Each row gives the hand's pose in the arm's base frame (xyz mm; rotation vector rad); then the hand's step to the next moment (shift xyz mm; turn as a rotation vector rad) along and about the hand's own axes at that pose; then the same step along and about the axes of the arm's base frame.
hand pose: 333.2 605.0 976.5 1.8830 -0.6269 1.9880
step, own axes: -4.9 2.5 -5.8 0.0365 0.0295 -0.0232
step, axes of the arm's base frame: -5.9 1.2 -5.3 -0.0377 -0.0150 0.0331
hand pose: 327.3 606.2 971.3 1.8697 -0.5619 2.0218
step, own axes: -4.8 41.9 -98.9 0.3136 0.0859 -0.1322
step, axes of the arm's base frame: -105.9 12.8 -13.5 -0.1834 -0.0168 0.2988
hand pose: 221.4 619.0 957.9 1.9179 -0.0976 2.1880
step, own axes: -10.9 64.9 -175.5 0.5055 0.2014 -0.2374
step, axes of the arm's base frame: -182.8 -29.3 -29.0 -0.3327 -0.0834 0.4846
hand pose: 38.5 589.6 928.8 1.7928 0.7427 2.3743
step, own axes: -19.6 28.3 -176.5 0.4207 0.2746 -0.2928
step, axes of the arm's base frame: -150.3 -89.9 -40.9 -0.3407 -0.1950 0.4290
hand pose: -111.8 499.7 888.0 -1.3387 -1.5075 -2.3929
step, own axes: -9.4 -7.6 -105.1 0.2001 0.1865 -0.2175
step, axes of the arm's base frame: -65.4 -77.7 -29.6 -0.1892 -0.1808 0.2317
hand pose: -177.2 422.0 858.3 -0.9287 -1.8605 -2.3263
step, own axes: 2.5 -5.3 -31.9 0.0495 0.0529 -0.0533
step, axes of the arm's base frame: -17.8 -26.2 -7.1 -0.0441 -0.0462 0.0633
